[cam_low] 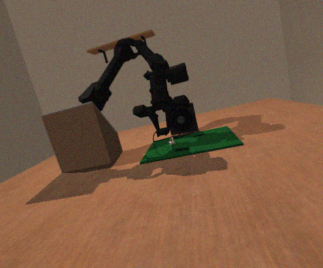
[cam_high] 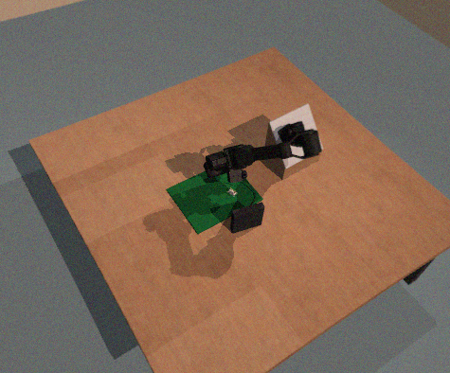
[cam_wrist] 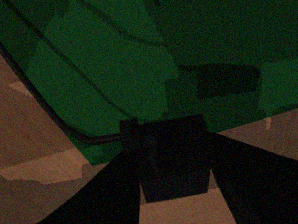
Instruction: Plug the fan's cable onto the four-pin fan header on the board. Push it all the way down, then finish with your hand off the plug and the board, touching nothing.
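The green board lies 80 mm below my gripper tip, 80 mm ahead of it and 40 mm to the left of it. Round my gripper tip: dark square fan 210 mm to the left, 70 mm ahead, 10 mm below; then black plug 10 mm to the right.
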